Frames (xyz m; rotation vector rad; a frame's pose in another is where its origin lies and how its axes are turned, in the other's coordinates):
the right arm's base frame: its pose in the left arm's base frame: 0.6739 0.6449 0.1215 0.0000 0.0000 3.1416
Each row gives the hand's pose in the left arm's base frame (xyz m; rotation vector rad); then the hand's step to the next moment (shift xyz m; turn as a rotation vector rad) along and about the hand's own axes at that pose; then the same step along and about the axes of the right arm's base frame.
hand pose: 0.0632 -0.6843 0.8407 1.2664 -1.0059 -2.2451
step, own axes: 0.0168 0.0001 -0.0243 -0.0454 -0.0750 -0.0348
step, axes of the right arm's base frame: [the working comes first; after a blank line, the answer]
step, axes of the left arm's base frame: 0.0118 -0.0202 -0.0180 0.0553 0.0647 -0.0406

-0.0118 0.0202 -0.0180 -0.0553 -0.0647 -0.0406
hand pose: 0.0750 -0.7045 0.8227 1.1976 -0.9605 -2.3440
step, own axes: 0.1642 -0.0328 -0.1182 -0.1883 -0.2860 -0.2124
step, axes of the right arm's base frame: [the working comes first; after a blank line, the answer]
step, axes of the left arm's base frame: -0.0007 -0.1181 -0.1675 0.2842 0.2223 -0.1793

0.0007 0.1181 -0.1675 -0.2842 -0.2223 -0.1793
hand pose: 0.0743 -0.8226 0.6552 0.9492 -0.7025 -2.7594
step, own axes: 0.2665 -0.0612 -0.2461 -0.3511 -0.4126 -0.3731
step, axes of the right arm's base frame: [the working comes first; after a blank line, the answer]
step, axes of the left arm's base frame: -0.0592 -0.1141 -0.3447 0.5137 0.3171 -0.2614

0.0592 0.1141 -0.3447 -0.5137 -0.3171 -0.2614
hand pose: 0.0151 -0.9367 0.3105 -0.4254 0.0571 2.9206
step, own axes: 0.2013 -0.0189 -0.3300 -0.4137 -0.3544 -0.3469
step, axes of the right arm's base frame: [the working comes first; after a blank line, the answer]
step, axes of the left arm's base frame: -0.0937 0.0335 -0.3740 0.5541 0.2503 -0.2178

0.0937 -0.0335 -0.3740 -0.5541 -0.2503 -0.2178
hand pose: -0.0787 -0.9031 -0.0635 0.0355 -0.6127 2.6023
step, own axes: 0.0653 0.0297 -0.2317 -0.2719 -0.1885 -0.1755
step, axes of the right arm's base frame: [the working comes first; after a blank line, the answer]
step, axes of the left arm's base frame: -0.0532 0.1039 -0.2126 0.3403 0.1068 -0.1143

0.0532 -0.1039 -0.2126 -0.3403 -0.1068 -0.1143
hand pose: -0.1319 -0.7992 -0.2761 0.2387 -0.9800 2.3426
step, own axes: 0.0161 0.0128 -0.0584 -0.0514 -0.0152 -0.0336
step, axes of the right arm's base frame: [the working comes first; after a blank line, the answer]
step, axes of the left arm's base frame: -0.0172 0.0408 -0.0433 0.0525 0.0090 -0.0340

0.0172 -0.0408 -0.0433 -0.0525 -0.0090 -0.0340
